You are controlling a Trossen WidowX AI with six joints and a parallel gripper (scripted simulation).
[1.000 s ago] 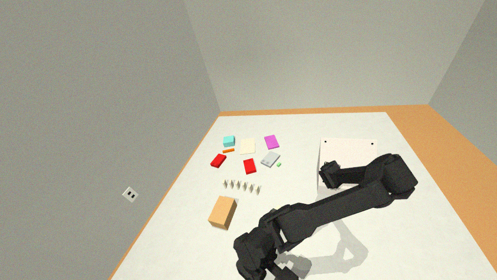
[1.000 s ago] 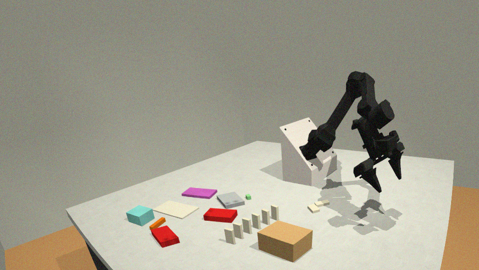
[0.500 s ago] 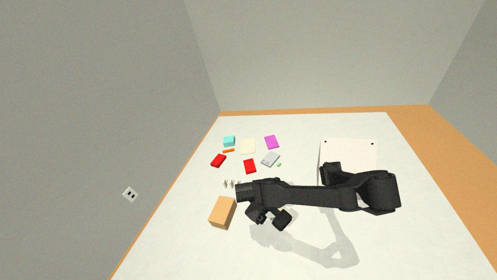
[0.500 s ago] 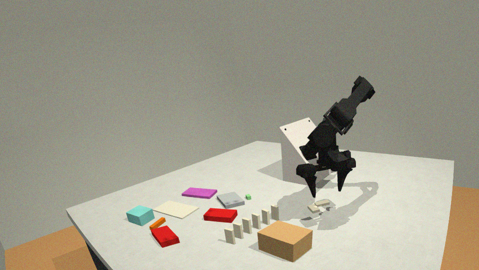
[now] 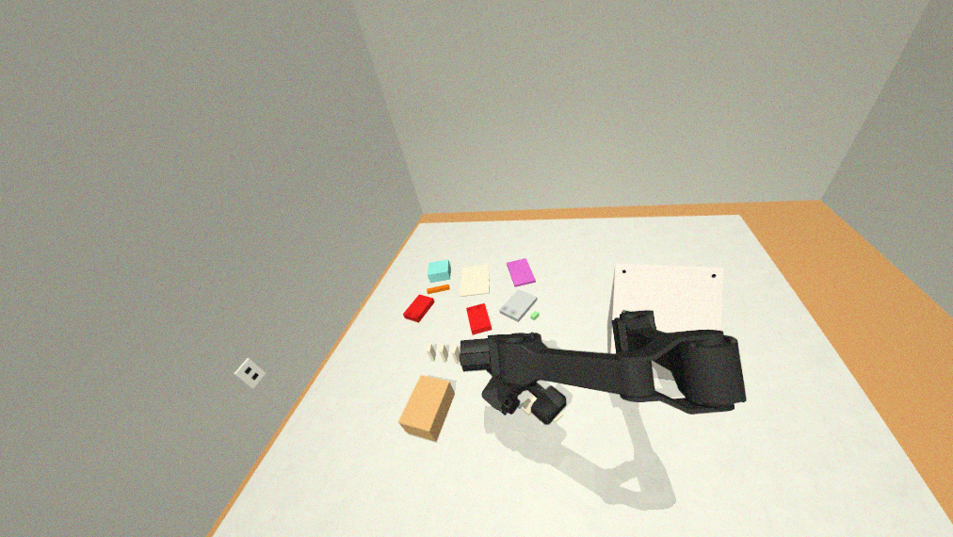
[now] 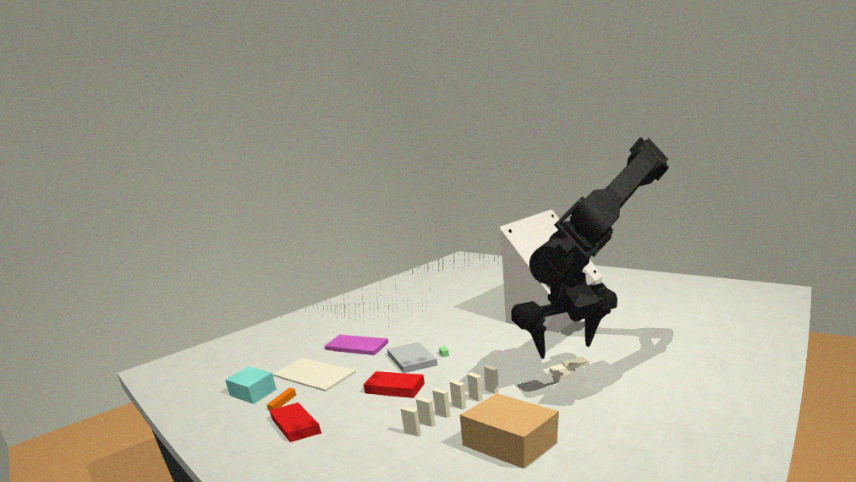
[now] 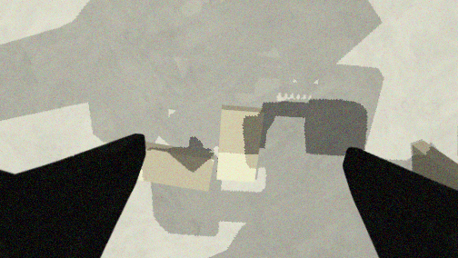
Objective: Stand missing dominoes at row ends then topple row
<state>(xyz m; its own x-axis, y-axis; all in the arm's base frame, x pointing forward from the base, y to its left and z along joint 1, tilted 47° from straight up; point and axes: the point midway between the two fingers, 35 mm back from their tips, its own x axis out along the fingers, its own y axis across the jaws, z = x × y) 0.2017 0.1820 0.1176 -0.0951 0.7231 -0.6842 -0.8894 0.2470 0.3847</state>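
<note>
The tan box lies 220 mm ahead of my gripper tip, 70 mm to the left of it and 30 mm below it. The rest, counted from my gripper tip: grey slab: 310 mm to the right, 110 mm ahead, 50 mm below; then small green cube: 280 mm to the right, 50 mm below, 50 mm ahead; then magenta slab: 460 mm to the right, 150 mm ahead, 50 mm below.
</note>
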